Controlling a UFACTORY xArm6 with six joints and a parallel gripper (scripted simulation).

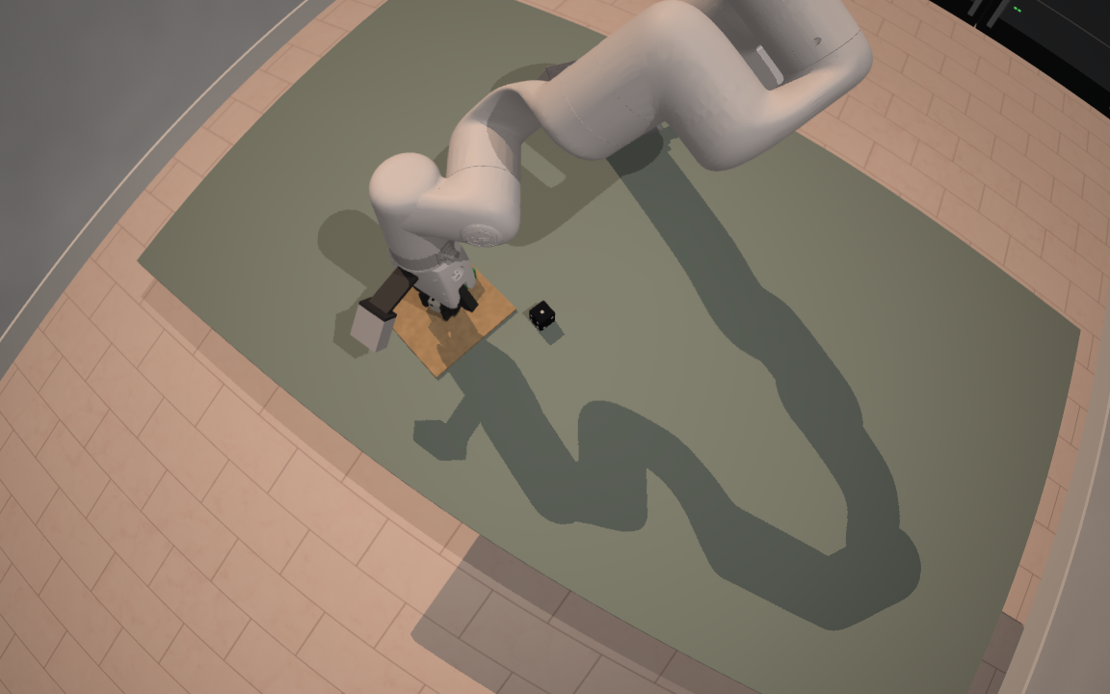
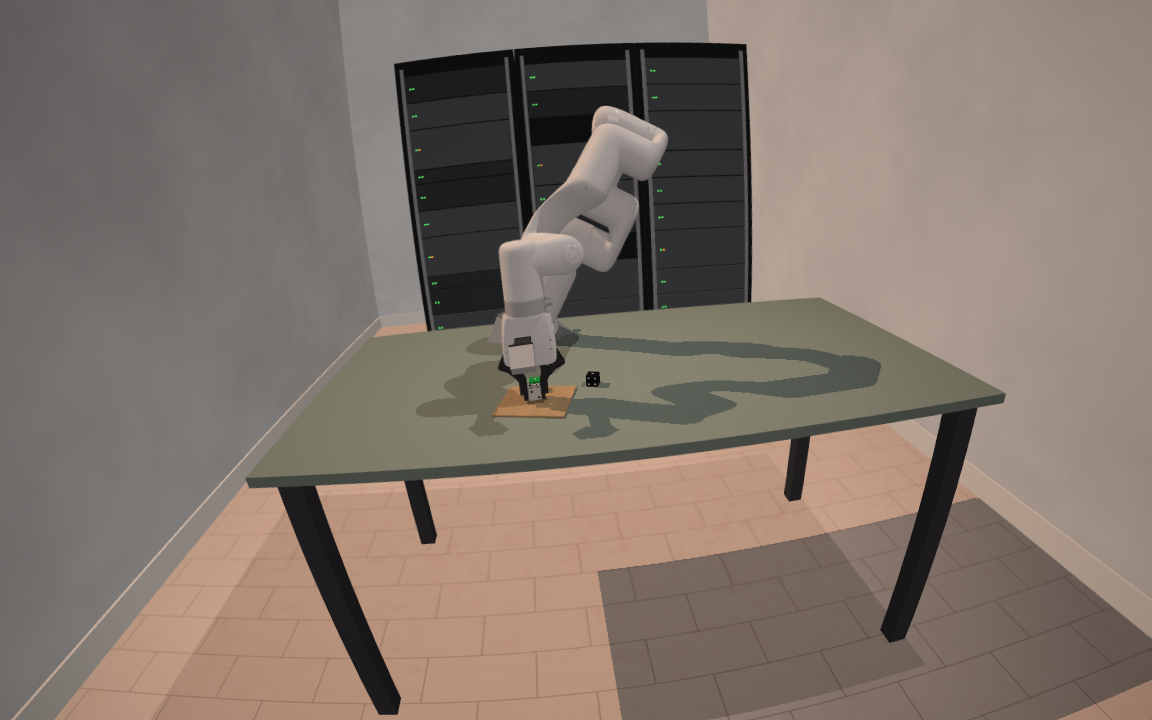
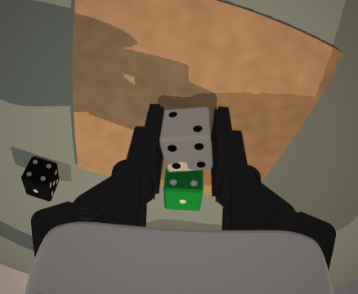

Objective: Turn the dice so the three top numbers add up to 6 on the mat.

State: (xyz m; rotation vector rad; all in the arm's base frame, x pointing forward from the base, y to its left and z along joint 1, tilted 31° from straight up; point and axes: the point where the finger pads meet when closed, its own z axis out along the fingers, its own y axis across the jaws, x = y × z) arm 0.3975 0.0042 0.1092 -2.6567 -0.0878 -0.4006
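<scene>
Now: the white die 10 mm below my hand. Round my hand: black die (80 mm behind, 110 mm to the left, 20 mm below); brown mat (30 mm below); green die (50 mm behind, 10 mm below).
</scene>
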